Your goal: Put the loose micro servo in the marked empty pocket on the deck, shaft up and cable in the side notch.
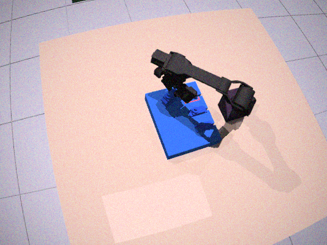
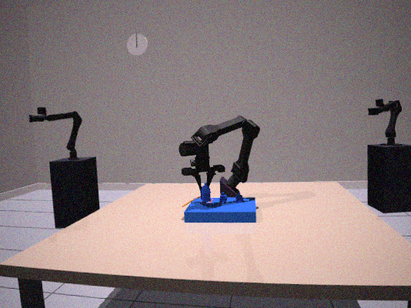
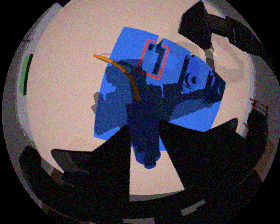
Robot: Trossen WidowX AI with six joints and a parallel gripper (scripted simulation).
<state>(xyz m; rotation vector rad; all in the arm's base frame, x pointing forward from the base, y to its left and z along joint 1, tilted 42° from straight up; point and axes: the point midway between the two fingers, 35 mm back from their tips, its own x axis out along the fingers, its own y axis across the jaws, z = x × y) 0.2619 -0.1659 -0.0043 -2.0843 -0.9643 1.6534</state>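
Now: gripper tip 20 mm short of the blue deck, 70 mm to the right of it and 100 mm above it.
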